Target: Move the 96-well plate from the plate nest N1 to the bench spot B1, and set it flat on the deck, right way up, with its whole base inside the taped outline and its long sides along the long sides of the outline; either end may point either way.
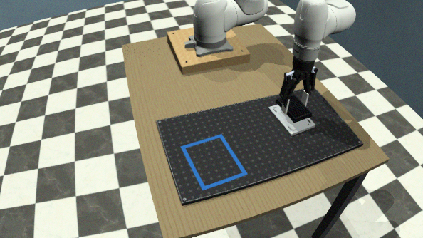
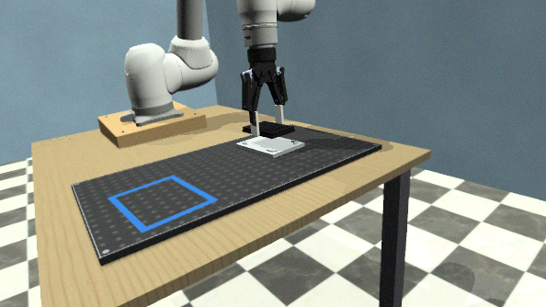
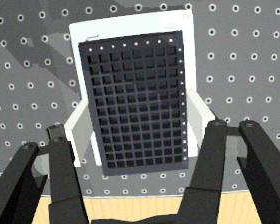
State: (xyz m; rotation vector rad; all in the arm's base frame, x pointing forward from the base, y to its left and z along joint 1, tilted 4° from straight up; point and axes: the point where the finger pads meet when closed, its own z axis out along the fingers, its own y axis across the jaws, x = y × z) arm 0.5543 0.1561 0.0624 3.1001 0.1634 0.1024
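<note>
The plate nest N1 is 70 mm below my hand. From my hand the other things lie so: black 96-well plate (20 mm below).
</note>
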